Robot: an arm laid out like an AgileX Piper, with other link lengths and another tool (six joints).
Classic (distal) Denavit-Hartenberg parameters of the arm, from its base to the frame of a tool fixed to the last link. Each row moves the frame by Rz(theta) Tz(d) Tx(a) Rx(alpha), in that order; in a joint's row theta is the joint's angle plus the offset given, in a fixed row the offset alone. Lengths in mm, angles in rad.
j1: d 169.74, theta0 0, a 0, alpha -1.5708
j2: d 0, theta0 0.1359, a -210.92, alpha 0
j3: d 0, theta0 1.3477, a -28.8, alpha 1.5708
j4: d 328.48, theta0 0, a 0, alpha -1.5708
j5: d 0, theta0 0, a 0, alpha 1.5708
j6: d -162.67, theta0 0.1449, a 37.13, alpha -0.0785
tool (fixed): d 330.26, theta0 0, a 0, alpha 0
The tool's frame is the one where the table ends.
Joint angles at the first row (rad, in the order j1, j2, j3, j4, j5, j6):
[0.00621 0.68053 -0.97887 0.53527 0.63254 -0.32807]
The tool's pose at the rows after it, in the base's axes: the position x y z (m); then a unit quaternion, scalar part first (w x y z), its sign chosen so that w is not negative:
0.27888 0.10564 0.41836 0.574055 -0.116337 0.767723 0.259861
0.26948 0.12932 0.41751 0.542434 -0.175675 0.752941 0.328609
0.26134 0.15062 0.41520 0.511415 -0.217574 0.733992 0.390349
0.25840 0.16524 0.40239 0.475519 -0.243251 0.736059 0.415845
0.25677 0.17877 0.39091 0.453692 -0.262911 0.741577 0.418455
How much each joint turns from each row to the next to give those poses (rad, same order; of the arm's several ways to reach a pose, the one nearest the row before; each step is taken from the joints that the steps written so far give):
[0.00001 0.06582 -0.07173 0.17334 0.15227 -0.22450]
[0.00234 0.05272 -0.01794 0.21575 0.10513 -0.16621]
[0.02492 0.05021 -0.00586 0.15006 0.07804 -0.09964]
[0.04241 0.04575 0.00000 0.02477 0.04226 -0.02605]
[0.05940 0.02809 0.00000 -0.02980 -0.00590 0.00001]

